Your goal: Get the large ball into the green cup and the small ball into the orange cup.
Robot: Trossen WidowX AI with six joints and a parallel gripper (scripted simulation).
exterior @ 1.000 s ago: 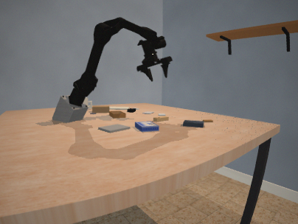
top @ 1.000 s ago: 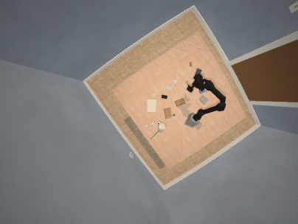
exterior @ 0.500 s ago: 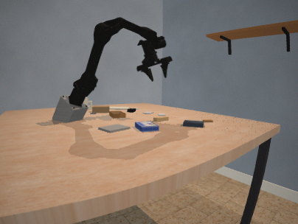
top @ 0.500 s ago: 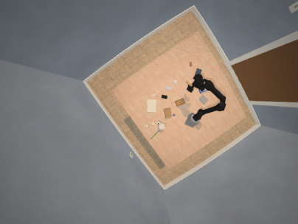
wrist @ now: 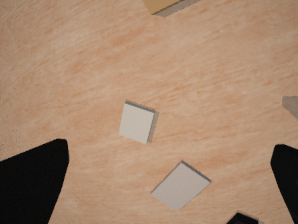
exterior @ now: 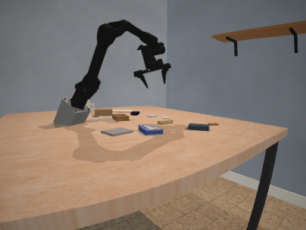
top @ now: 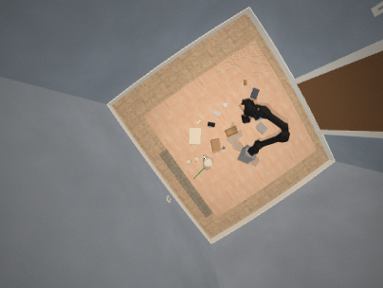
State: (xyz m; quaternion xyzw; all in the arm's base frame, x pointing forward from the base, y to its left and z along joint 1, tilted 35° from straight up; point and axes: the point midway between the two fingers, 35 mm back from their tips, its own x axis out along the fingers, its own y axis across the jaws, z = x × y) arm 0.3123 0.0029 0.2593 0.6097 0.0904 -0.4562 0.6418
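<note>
Right now my hand is 12 cm past the wooden puzzle, 14 cm to the right of it and 21 cm above it. From my hand the other things lie so: dark blue block 3 cm ahead, 27 cm to the right, 20 cm below; then grey plate 28 cm behind, 12 cm to the right, 21 cm below; then cream sheet 7 cm ahead, 44 cm to the left, 21 cm below.
</note>
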